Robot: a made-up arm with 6 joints. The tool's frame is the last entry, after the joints.
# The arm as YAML. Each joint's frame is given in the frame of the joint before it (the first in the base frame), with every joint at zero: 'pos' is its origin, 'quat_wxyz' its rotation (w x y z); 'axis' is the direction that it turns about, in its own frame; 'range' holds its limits. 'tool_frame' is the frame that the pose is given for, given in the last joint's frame.
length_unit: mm
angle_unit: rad
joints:
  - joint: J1
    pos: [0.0, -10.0, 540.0]
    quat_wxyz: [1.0, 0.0, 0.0, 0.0]
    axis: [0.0, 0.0, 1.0]
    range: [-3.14, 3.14]
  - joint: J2
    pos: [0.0, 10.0, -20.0]
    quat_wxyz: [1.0, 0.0, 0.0, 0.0]
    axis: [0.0, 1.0, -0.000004]
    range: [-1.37, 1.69]
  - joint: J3
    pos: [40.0, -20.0, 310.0]
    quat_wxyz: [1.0, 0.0, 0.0, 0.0]
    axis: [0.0, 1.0, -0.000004]
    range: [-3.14, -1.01]
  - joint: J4
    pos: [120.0, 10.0, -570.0]
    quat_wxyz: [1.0, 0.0, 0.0, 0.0]
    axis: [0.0, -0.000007, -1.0]
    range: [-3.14, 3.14]
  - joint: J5
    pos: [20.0, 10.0, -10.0]
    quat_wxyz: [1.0, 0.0, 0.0, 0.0]
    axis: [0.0, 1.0, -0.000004]
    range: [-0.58, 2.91]
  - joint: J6
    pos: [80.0, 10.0, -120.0]
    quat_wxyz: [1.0, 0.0, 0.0, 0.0]
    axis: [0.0, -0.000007, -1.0]
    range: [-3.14, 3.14]
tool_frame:
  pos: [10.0, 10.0, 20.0]
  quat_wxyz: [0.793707, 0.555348, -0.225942, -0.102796]
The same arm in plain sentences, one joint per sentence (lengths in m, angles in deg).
The arm has six revolute joints in a row. What follows holds with every joint at zero, and every direction is one of the base frame's.
The first joint sits 0.01 m along -y and 0.54 m along +z from the base frame's origin and rotates about +z, from -179.91 to 179.91 deg.
The second joint sits 0.01 m along +y and 0.02 m along -z from the first joint and rotates about +y, from -78.5 to 96.83 deg.
The third joint sits 0.04 m along +x and 0.02 m along -y and 0.31 m along +z from the second joint and rotates about +y, from -179.91 to -57.87 deg.
The fourth joint sits 0.12 m along +x and 0.01 m along +y and 0.57 m along -z from the third joint and rotates about -z, from -179.91 to 179.91 deg.
The fifth joint sits 0.02 m along +x and 0.01 m along +y and 0.01 m along -z from the fourth joint and rotates about +y, from -33.23 to 166.73 deg.
The sixth joint sits 0.08 m along +x and 0.01 m along +y and 0.12 m along -z from the fifth joint and rotates about -z, from -179.91 to 179.91 deg.
The tool frame, which is the frame that the pose is given for, sits 0.01 m along +x and 0.01 m along +y and 0.02 m along +z from the sixth joint; its axes are the base frame's turned by roll 73.15, pitch -14.15 and yaw -25.28 deg (as in URDF: about the fixed x, then y, then z).

